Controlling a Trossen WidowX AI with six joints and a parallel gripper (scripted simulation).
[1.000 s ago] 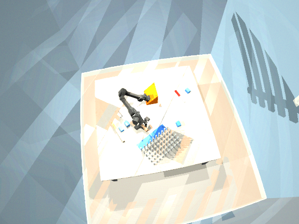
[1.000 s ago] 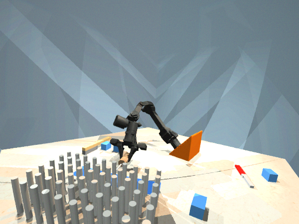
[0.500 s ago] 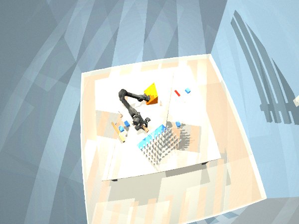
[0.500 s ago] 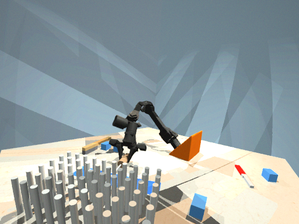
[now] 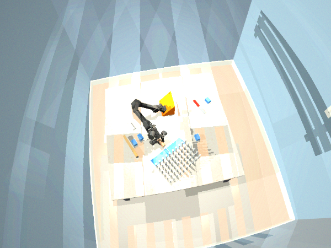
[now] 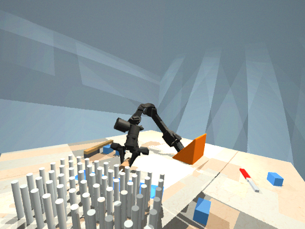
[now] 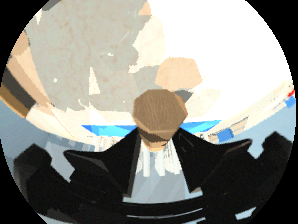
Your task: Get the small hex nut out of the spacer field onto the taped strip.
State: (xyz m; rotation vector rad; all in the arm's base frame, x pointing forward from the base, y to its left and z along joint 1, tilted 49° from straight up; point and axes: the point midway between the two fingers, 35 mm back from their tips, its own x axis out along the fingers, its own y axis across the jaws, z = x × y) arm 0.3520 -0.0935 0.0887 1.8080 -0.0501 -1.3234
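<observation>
Right now the blue taped strip is 8 cm ahead of my gripper tip, 4 cm to the left of it and 3 cm below it. Round my gripper tip: wooden-handled tool (9 cm ahead, 4 cm to the left); then red-handled tool (50 cm to the left, 32 cm behind, 2 cm below); then dark L-shaped key (26 cm behind, 24 cm to the right, 3 cm below).
</observation>
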